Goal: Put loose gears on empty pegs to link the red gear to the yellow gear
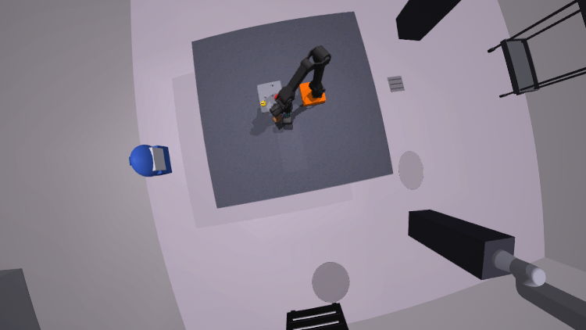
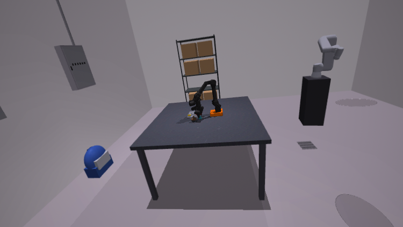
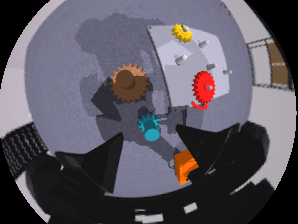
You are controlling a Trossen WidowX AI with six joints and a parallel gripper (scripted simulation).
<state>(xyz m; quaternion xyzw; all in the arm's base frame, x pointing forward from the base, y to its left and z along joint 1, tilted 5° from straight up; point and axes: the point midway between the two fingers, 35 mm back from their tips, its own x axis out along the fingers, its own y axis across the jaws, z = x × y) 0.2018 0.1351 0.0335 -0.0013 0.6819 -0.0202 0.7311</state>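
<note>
My gripper tip is now 60 mm short of the red gear, 120 mm to the left of it and 10 mm above it. Round my gripper tip: yellow gear: 170 mm ahead, 90 mm to the right, 10 mm below; teal gear: 10 mm below; brown gear: 70 mm ahead, 20 mm to the left, 10 mm below.
</note>
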